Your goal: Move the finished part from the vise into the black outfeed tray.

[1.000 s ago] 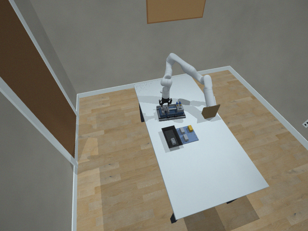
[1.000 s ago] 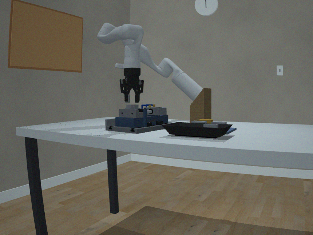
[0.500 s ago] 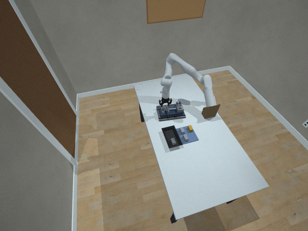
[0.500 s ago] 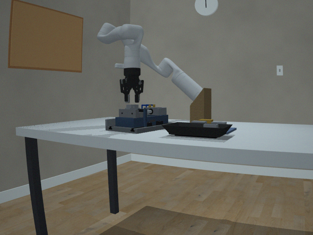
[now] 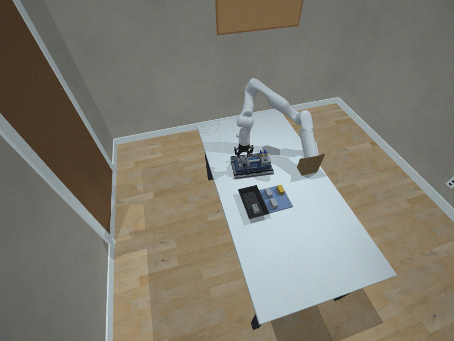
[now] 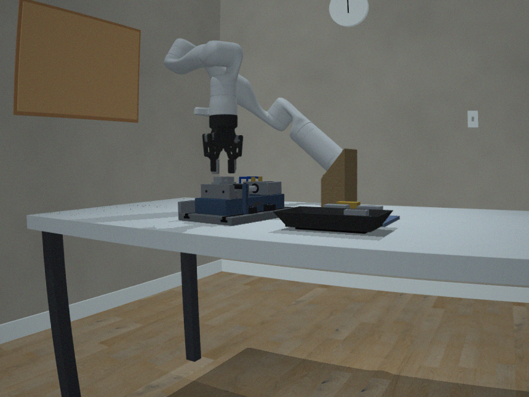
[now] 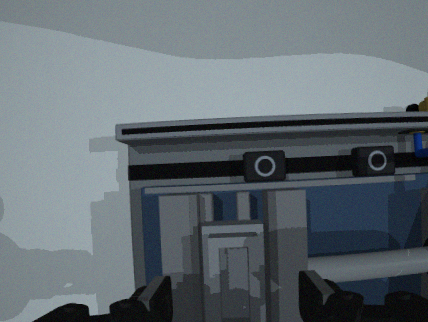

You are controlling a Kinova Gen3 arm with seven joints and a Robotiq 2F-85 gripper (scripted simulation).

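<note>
My gripper is now 7 cm past the vise, 2 cm to the right of it and 10 cm above it. From my hand the other things lie so: yellow block (17 cm behind, 29 cm to the left, 11 cm below); then blue plate (12 cm behind, 33 cm to the left, 13 cm below).
</note>
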